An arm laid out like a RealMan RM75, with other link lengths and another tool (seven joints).
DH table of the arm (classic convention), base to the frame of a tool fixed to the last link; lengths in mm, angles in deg. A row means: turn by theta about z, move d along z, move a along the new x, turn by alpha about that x. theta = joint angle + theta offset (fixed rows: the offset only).
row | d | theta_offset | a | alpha
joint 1 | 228.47 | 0.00 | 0.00 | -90.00
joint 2 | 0.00 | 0.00 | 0.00 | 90.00
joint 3 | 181.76 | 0.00 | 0.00 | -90.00
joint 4 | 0.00 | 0.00 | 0.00 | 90.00
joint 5 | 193.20 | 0.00 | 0.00 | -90.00
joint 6 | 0.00 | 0.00 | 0.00 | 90.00
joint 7 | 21.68 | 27.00 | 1.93 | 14.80
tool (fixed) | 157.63 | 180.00 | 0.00 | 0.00
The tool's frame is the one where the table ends.
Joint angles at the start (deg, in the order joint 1, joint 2, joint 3, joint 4, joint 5, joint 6, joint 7):
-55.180 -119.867 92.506 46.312 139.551 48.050 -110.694
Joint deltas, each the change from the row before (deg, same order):
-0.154 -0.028 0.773 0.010 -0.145 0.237 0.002
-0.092 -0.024 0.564 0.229 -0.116 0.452 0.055
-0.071 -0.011 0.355 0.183 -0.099 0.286 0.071
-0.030 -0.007 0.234 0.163 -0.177 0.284 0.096
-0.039 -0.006 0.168 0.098 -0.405 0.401 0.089
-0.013 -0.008 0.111 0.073 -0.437 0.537 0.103
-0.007 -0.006 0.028 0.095 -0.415 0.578 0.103
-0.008 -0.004 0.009 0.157 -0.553 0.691 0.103
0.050 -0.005 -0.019 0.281 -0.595 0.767 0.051
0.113 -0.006 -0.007 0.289 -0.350 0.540 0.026
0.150 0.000 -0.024 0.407 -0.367 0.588 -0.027
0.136 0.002 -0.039 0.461 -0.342 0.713 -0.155
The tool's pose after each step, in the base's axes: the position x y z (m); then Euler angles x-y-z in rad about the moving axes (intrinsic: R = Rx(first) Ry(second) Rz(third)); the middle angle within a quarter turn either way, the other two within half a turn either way. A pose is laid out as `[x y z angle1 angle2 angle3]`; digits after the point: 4 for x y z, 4 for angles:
[-0.0524 0.4083 -0.0776 -2.4637 -0.0647 -2.3773]
[-0.0512 0.4061 -0.0797 -2.4743 -0.0662 -2.3678]
[-0.0500 0.4047 -0.0810 -2.4810 -0.0662 -2.3611]
[-0.0492 0.4034 -0.0821 -2.4874 -0.0657 -2.3576]
[-0.0485 0.4019 -0.0833 -2.4965 -0.0653 -2.3590]
[-0.0483 0.4001 -0.0846 -2.5074 -0.0665 -2.3621]
[-0.0481 0.3984 -0.0856 -2.5181 -0.0674 -2.3661]
[-0.0475 0.3964 -0.0868 -2.5307 -0.0673 -2.3719]
[-0.0466 0.3943 -0.0878 -2.5440 -0.0662 -2.3795]
[-0.0461 0.3927 -0.0883 -2.5526 -0.0653 -2.3843]
[-0.0453 0.3911 -0.0886 -2.5613 -0.0634 -2.3899]
[-0.0443 0.3894 -0.0889 -2.5708 -0.0624 -2.3970]

